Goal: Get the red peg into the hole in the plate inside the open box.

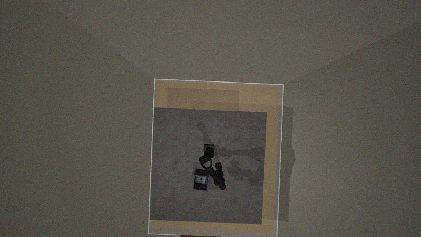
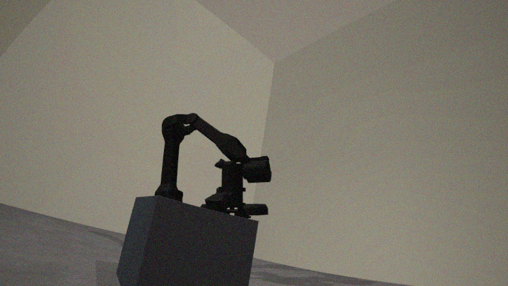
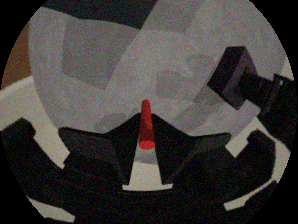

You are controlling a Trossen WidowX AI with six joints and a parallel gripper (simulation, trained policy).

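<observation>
The pale plate is 22 cm to the right of my gripper tip, 11 cm ahead of it and 4 cm below it. From my gripper tip the other things lie so: red peg right at my gripper tip.
</observation>
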